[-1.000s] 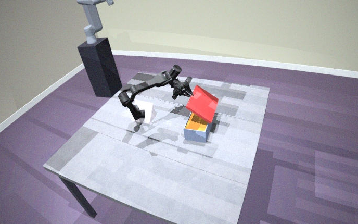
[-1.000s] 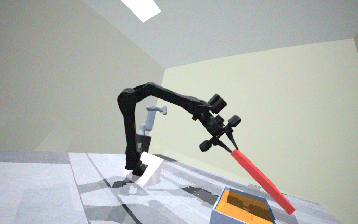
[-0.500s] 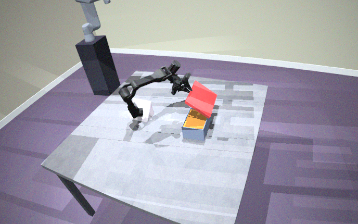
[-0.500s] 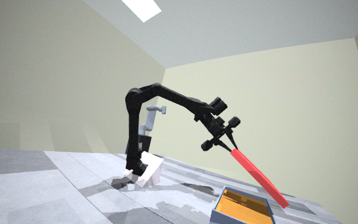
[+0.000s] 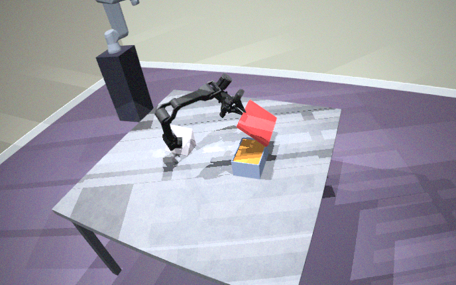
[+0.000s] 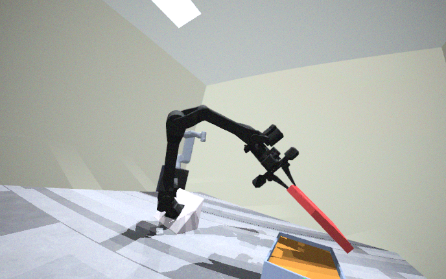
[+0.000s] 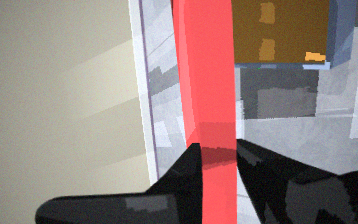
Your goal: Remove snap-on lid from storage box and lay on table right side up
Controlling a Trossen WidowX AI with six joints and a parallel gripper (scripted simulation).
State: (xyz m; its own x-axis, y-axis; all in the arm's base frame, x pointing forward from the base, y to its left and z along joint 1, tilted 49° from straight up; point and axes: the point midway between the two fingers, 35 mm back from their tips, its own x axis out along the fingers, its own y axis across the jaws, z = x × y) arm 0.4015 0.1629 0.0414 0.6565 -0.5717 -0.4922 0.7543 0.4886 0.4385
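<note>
Right now the red lid is 7 cm ahead of my gripper tip and 5 cm below it. Also, from my gripper tip: pale blue storage box (5 cm ahead, 13 cm to the right, 18 cm below).
</note>
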